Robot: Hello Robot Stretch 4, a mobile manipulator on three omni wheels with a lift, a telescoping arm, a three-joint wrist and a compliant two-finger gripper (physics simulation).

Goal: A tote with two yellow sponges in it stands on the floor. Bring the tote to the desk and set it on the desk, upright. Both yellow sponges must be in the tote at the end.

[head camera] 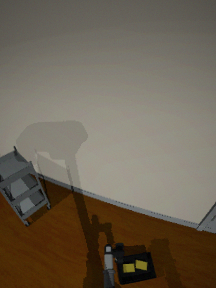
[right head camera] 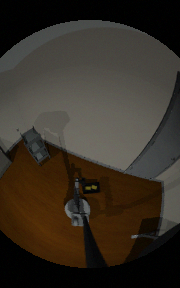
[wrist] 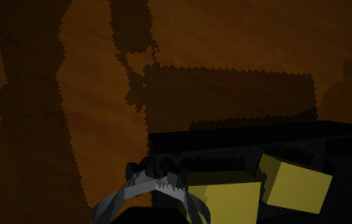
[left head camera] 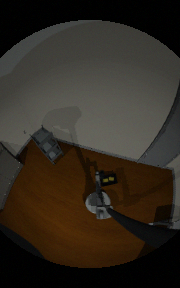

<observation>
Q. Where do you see a black tote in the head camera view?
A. At 145,257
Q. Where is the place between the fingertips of my gripper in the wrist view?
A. At 157,169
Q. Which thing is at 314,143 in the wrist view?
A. A black tote.
</observation>
